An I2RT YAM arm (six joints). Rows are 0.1 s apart.
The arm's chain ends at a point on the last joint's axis. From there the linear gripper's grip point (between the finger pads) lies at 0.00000 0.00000 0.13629 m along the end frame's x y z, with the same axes.
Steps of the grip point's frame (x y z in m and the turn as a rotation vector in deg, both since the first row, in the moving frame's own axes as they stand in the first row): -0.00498, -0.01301, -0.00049, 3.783, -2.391, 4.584; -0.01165, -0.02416, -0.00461, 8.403, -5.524, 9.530; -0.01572, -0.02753, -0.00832, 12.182, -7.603, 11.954; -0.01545, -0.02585, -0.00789, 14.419, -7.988, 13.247; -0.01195, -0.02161, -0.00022, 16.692, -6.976, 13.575
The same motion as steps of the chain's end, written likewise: 0.00034, -0.00380, -0.00007, 3.783, -2.391, 4.584; -0.00029, -0.00328, -0.00252, 8.403, -5.524, 9.530; -0.00095, 0.00281, -0.00408, 12.182, -7.603, 11.954; -0.00080, 0.00985, -0.00231, 14.419, -7.988, 13.247; -0.00043, 0.01901, 0.00649, 16.692, -6.976, 13.575
